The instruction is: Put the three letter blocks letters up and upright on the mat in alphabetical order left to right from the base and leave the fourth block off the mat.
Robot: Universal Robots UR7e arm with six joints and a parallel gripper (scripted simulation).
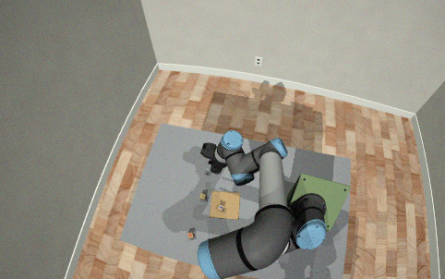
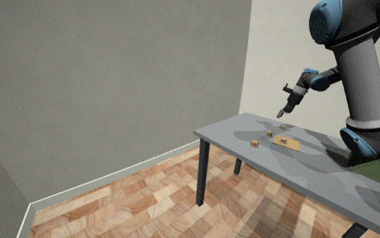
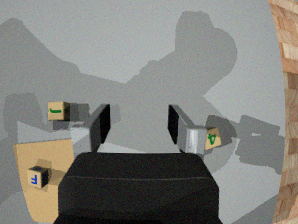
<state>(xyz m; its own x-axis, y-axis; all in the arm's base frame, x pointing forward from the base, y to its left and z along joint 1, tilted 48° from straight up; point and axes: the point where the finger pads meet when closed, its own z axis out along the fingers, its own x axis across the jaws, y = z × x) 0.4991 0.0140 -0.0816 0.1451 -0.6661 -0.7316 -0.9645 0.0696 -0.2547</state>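
Right now my hand is 12 cm past the mat, 11 cm to the right of it and 12 cm above it. From my hand the other things lie so: block: 1 cm behind, 12 cm to the left, 11 cm below.
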